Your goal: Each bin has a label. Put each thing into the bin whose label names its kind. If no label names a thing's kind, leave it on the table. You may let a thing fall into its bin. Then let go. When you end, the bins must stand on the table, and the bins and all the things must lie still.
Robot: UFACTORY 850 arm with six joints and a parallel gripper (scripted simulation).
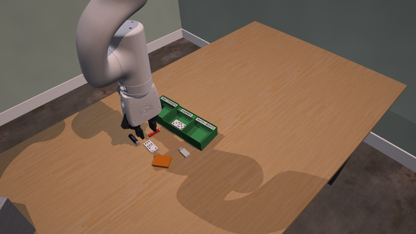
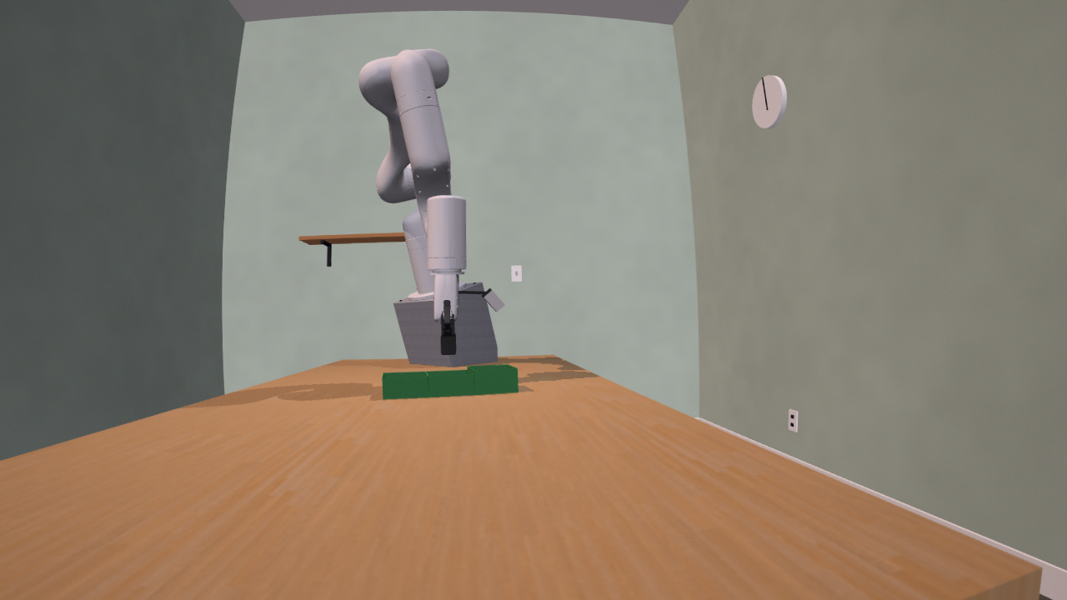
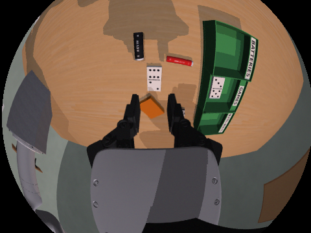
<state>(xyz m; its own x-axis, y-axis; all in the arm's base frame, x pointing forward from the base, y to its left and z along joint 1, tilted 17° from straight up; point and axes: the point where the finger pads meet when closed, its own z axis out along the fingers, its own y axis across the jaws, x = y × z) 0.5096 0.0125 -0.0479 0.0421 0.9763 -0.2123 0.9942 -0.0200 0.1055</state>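
Right now my hand is 8 cm above the red battery, 4 cm to the right of it and 4 cm short of it. Round my hand: black battery 8 cm below, 6 cm to the left, 3 cm behind; then orange flat block 8 cm below, 7 cm to the right, 2 cm behind; then white USB stick 10 cm to the right, 8 cm below, 5 cm ahead.
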